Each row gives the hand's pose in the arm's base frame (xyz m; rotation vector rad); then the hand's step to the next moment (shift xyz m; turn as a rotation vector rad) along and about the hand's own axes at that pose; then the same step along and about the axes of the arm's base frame.
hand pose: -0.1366 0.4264 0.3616 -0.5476 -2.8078 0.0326
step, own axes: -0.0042 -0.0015 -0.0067 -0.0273 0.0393 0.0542
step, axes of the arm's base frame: 0.0050 -0.0032 0.0054 0.0237 0.0280 -0.0623
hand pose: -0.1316 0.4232 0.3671 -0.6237 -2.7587 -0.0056
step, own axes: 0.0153 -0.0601 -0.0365 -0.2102 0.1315 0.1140
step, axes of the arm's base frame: -0.0274 -0.0506 0.0432 0.2011 0.0391 -0.1803
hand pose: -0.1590 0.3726 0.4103 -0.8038 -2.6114 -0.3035
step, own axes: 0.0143 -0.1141 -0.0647 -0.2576 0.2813 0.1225
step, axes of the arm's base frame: -0.0572 -0.1059 0.0541 0.3209 0.1401 -0.1946
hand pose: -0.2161 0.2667 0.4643 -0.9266 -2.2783 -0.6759
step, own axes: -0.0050 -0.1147 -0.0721 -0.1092 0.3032 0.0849
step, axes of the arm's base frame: -0.0589 -0.1203 0.0208 0.2619 0.1962 -0.0632
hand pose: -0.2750 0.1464 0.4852 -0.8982 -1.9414 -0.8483
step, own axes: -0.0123 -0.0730 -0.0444 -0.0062 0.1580 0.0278
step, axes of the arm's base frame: -0.0378 -0.0772 -0.0077 0.1219 0.1029 0.0183
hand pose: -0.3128 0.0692 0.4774 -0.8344 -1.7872 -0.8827
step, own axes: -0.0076 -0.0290 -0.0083 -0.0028 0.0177 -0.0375
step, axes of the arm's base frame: -0.0181 -0.0230 -0.0106 0.0323 -0.0232 0.0121
